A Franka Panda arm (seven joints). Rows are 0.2 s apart.
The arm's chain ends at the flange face. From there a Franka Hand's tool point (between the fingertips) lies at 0.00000 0.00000 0.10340 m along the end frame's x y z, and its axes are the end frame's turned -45 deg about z.
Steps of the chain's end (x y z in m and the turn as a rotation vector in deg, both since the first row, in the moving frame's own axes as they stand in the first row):
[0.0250, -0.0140, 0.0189, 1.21, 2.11, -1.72]
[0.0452, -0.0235, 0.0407, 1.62, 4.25, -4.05]
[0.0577, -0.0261, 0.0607, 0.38, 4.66, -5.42]
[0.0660, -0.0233, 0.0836, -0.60, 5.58, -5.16]
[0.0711, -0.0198, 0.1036, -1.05, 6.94, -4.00]
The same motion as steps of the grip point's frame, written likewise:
[0.0318, 0.0089, 0.0188, -0.64, 2.35, -1.72]
[0.0562, 0.0184, 0.0404, -1.86, 4.15, -4.05]
[0.0659, 0.0275, 0.0604, -3.03, 3.56, -5.42]
[0.0698, 0.0378, 0.0831, -4.37, 3.52, -5.16]
[0.0721, 0.0462, 0.1028, -5.65, 4.16, -4.00]

